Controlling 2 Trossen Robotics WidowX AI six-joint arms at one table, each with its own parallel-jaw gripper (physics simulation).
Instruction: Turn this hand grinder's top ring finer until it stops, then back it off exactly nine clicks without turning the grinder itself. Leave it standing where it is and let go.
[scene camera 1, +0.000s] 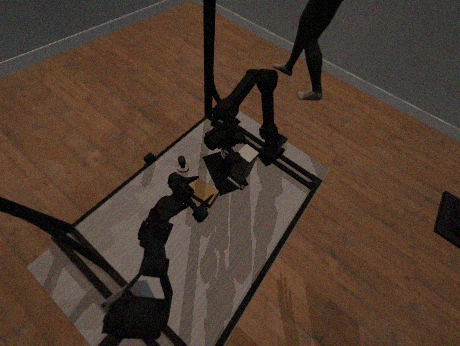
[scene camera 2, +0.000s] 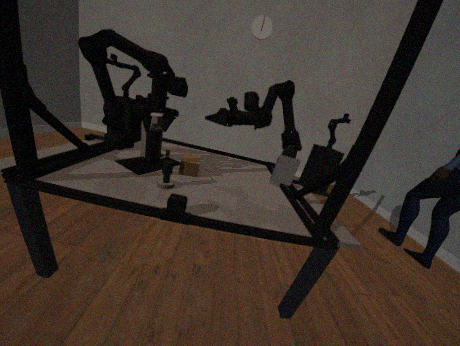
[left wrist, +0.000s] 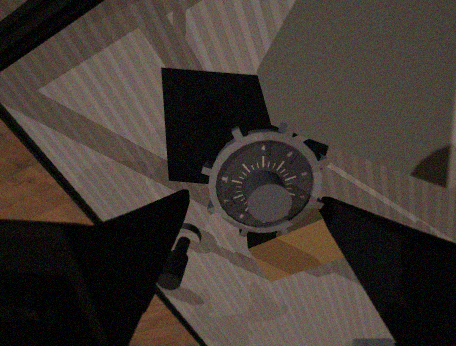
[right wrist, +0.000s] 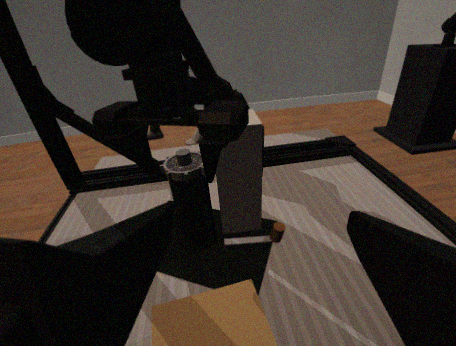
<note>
My right gripper (scene camera 1: 205, 185) is open, holding nothing. Also in view: a tan box (right wrist: 236, 307). A tall pale block (right wrist: 239, 171) sits on a dark base plate (scene camera 1: 212, 161). A small dark knob on base (left wrist: 188, 240) rests on the table. Further things: my left gripper (scene camera 2: 156, 132) and a hand grinder (left wrist: 268, 200).
The hand grinder is seen too in the right wrist view (right wrist: 192, 200). The tan box also shows in the left wrist view (left wrist: 309, 244). The dark base plate also shows in the left wrist view (left wrist: 199, 106) and in the right wrist view (right wrist: 215, 267). The right wrist view misses the small dark knob on base, which is hidden by my right gripper.
</note>
